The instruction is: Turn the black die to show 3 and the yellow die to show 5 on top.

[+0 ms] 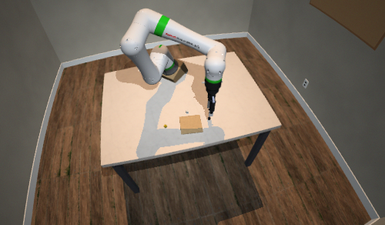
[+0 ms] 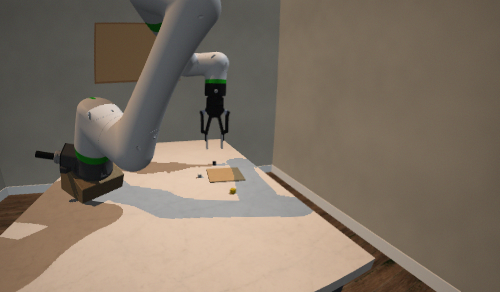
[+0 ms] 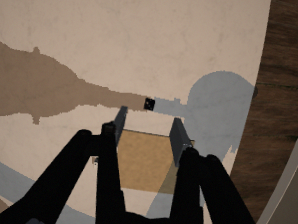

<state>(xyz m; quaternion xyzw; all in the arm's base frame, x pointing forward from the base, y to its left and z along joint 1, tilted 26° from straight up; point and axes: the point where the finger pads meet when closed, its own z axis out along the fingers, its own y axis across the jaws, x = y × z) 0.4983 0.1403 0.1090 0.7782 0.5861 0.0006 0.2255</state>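
Now: the black die 10 cm below my hand. Also, from my hand: tan mat: 1 cm behind, 13 cm to the right, 11 cm below; then white die: 11 cm behind, 11 cm to the right, 10 cm below; then yellow die: 6 cm behind, 29 cm to the right, 10 cm below.
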